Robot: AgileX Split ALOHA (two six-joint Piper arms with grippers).
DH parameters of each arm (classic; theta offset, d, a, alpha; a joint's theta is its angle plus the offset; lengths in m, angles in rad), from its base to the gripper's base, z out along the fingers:
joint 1: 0 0.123 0 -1.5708
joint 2: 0.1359 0 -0.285 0
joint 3: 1.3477 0 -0.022 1.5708
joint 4: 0 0.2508 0 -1.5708
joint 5: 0 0 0.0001 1.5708
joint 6: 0 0.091 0 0
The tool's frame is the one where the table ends.
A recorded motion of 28 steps. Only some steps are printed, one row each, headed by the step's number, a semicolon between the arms.
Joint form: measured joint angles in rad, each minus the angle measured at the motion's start. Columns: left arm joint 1, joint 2, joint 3, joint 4, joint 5, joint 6; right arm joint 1, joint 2, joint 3, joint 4, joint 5, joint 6.
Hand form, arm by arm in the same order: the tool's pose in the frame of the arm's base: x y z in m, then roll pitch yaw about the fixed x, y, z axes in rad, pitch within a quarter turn. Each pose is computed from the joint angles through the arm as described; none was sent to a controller.
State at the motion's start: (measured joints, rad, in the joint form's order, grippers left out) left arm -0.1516 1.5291 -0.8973 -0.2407 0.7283 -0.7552; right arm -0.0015 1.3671 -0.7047 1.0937 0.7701 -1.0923
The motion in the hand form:
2: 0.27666 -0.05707 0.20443 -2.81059 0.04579 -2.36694; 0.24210 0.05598 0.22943 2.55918 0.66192 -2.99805
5: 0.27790 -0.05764 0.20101 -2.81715 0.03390 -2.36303; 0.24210 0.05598 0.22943 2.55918 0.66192 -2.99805
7: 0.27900 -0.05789 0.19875 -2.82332 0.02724 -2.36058; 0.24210 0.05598 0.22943 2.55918 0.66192 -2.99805
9: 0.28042 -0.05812 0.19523 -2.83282 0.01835 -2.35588; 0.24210 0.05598 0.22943 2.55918 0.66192 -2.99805
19: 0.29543 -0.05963 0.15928 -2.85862 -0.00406 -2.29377; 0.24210 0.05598 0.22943 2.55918 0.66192 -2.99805
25: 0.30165 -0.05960 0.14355 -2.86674 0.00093 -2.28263; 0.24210 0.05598 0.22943 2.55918 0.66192 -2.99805
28: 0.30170 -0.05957 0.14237 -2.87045 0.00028 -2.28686; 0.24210 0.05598 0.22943 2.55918 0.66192 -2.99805
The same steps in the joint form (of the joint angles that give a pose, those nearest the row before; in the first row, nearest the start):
2: 0.0000 0.0204 0.0000 -0.0035 -0.0014 -0.0033; 0.0000 0.0000 0.0000 0.0000 0.0000 0.0000
5: 0.0000 0.0337 -0.0010 -0.0099 -0.0014 -0.0040; 0.0000 0.0000 0.0000 0.0000 0.0000 0.0000
7: 0.0000 0.0435 -0.0031 -0.0109 -0.0005 -0.0064; 0.0000 0.0000 0.0000 0.0000 0.0000 0.0000
9: 0.0000 0.0575 -0.0051 -0.0112 -0.0004 -0.0114; 0.0000 0.0000 0.0000 0.0000 0.0000 0.0000
19: -0.0010 0.1833 -0.0001 -0.0268 -0.1062 -0.0451; 0.0000 0.0000 0.0000 0.0000 0.0000 0.0000
25: -0.0010 0.2381 -0.0001 -0.0281 -0.1588 -0.0452; 0.0000 0.0000 0.0000 0.0000 0.0000 0.0000
28: -0.0010 0.2419 -0.0001 -0.0273 -0.1585 -0.0415; 0.0000 0.0000 0.0000 0.0000 0.0000 0.0000

